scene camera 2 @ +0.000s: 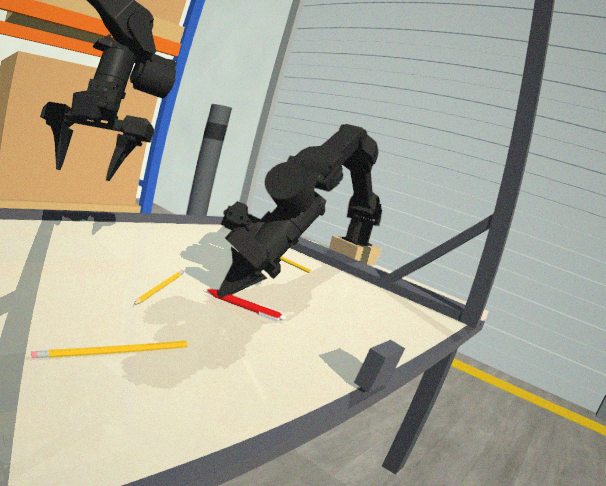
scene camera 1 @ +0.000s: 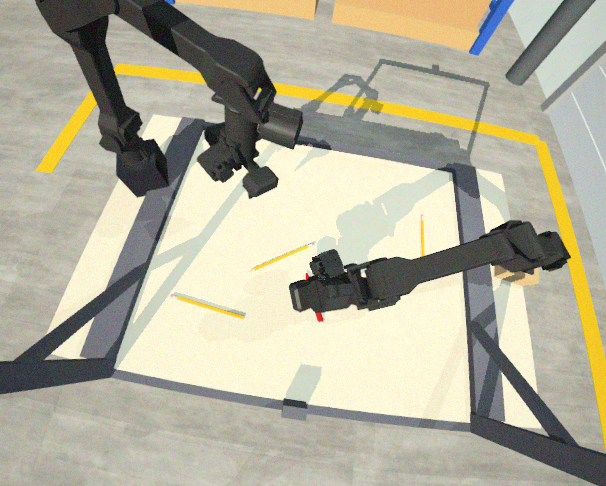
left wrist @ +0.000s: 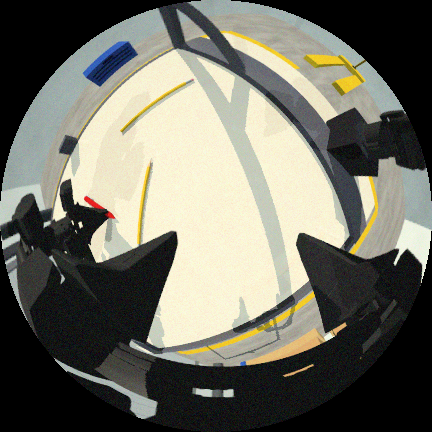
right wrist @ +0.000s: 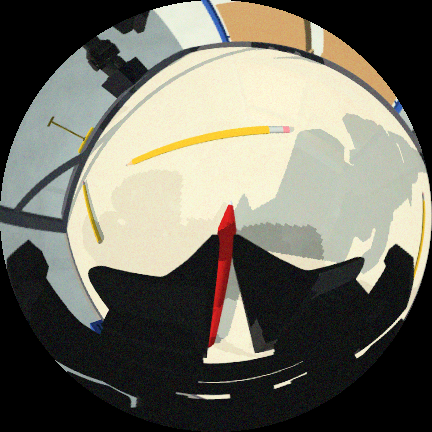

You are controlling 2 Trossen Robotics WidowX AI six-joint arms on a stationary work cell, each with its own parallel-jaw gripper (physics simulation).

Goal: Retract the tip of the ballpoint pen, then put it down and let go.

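Frame: origin at the left arm's base, x left, y ahead, z down, level; metres.
Where they show: left gripper, fingertip midpoint: point(scene camera 2: 82, 175) point(scene camera 1: 239, 184) point(left wrist: 240, 238); right gripper, fingertip midpoint: point(scene camera 2: 220, 296) point(scene camera 1: 308, 282) point(left wrist: 107, 212) point(right wrist: 224, 240); left arm's base, link origin: point(scene camera 1: 135, 156) point(left wrist: 368, 140); right arm's base, link origin: point(scene camera 2: 356, 242).
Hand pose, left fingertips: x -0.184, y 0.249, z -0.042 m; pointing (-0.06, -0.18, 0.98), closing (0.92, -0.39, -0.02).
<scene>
Things, the pixels of their top centre, and the offset from my left fingertips. Level surfaces: height alone.
- red ballpoint pen, top centre: point(right wrist: 211, 296) point(scene camera 2: 244, 298) point(scene camera 1: 313, 296) point(left wrist: 94, 206) dx -0.270, dy +0.111, dz +0.133 m
- tabletop, surface height: dz +0.148 m
- yellow pencil, top centre: point(right wrist: 184, 139) point(scene camera 2: 161, 283) point(left wrist: 139, 207) point(scene camera 1: 281, 256) dx -0.147, dy +0.063, dz +0.139 m
- second pencil, top centre: point(scene camera 2: 113, 346) point(right wrist: 86, 204) point(left wrist: 153, 100) point(scene camera 1: 206, 306) dx -0.223, dy -0.146, dz +0.141 m
- third pencil, top centre: point(scene camera 2: 280, 255) point(scene camera 1: 423, 243) dx -0.209, dy +0.459, dz +0.141 m
- dark block, top centre: point(scene camera 2: 387, 346) point(scene camera 1: 294, 412) point(left wrist: 61, 143) dx -0.490, dy +0.000, dz +0.091 m
The red ballpoint pen point(scene camera 1: 318, 316) point(scene camera 2: 253, 305) point(left wrist: 97, 206) point(right wrist: 220, 285) is low at the tabletop point(scene camera 1: 394, 364); whether it touches the top is hard to tell. A small pale point shows at its tapered end in the right wrist view. Its clip and pale rear end show in scene camera 2. My right gripper point(scene camera 2: 221, 294) point(right wrist: 224, 240) is shut on the pen near the tapered end; the pen's body runs back between the fingers. In scene camera 1 the arm hides the middle of the pen. My left gripper point(scene camera 2: 84, 174) point(left wrist: 240, 238) is open and empty, high above the table's far left.
One yellow pencil point(scene camera 1: 283, 256) point(scene camera 2: 159, 287) point(right wrist: 200, 140) lies left of the pen. A second pencil point(scene camera 1: 210, 305) point(scene camera 2: 116, 348) point(left wrist: 155, 102) lies farther left, and a third pencil point(scene camera 1: 422, 235) point(scene camera 2: 296, 264) lies behind the right arm. A dark block point(scene camera 1: 295, 407) point(scene camera 2: 377, 367) stands at the table's front edge.
</scene>
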